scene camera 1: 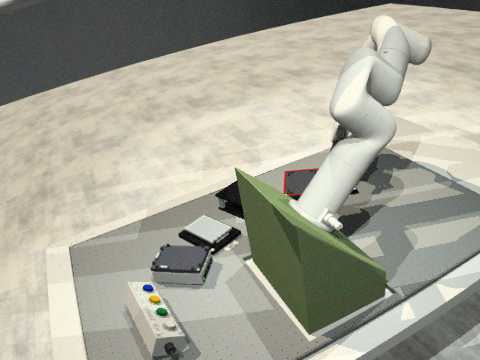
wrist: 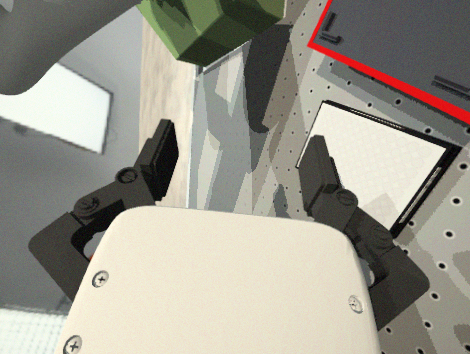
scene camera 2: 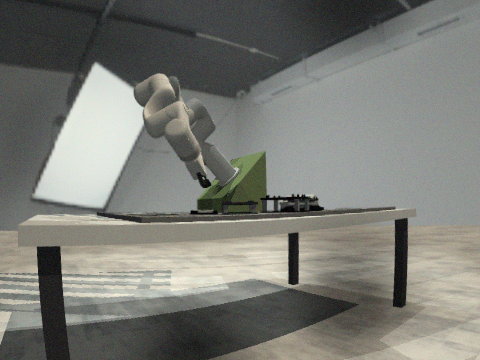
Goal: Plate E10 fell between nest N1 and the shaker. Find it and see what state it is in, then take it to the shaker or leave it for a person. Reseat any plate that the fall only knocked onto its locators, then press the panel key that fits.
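Frame: origin at the arm's base, x ahead, y left, z up, level; metres.
Seen in the pictures: gripper, fingertip midpoint: (wrist: 240, 143) (scene camera 2: 204, 175); arm's base at its link origin: (scene camera 1: 310, 217) (scene camera 2: 229, 177).
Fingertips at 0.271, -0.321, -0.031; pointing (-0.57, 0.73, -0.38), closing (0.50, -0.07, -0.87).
Pixels of each thing's middle, then the offset from my fingertips to it, as dx, dy, dz. "spot": a spot on its surface instead.
- flat white-topped piece with a black edge, body centre: (wrist: 355, 160) (scene camera 2: 203, 212) -0.002, -0.006, -0.132
- dark red-bordered platform at the middle of its body: (scene camera 1: 302, 185) (scene camera 2: 239, 207) +0.062, +0.108, -0.116
- pale plate at the middle of its body: (scene camera 1: 207, 228) +0.063, +0.469, -0.112
- grey box with a dark locator top, surface spot: (scene camera 1: 181, 257) spot: -0.046, +0.598, -0.084
- panel at the middle of its body: (scene camera 1: 152, 316) (scene camera 2: 298, 202) -0.191, +0.744, -0.097
- black raised platform at the middle of its body: (scene camera 1: 245, 198) (scene camera 2: 285, 203) +0.119, +0.298, -0.105
- cable plug at a spot on its surface: (scene camera 1: 171, 348) spot: -0.318, +0.741, -0.088
My gripper (wrist: 240, 143) (scene camera 2: 203, 181) is open and empty above the table. In the wrist view a flat white-topped piece with a black edge (wrist: 385, 155) lies on the perforated board beyond the right finger; whether it is plate E10 I cannot tell. A dark red-bordered platform (wrist: 410, 45) (scene camera 1: 300, 184) with corner locators is beside it. In scene camera 1 a pale plate (scene camera 1: 207, 229) sits on a black base. A grey box with a dark locator top (scene camera 1: 181, 257) and green light, probably the shaker, stands nearer the panel (scene camera 1: 137, 307), which has blue, yellow, green and white keys.
The green arm mount (scene camera 1: 270, 240) (scene camera 2: 252, 175) (wrist: 220, 25) stands between the red-bordered platform and the panel. A black raised platform (scene camera 1: 231, 197) is partly hidden behind it. A cable plug (scene camera 1: 171, 348) sticks out of the panel's end. The table edge (scene camera 2: 150, 234) shows in scene camera 2.
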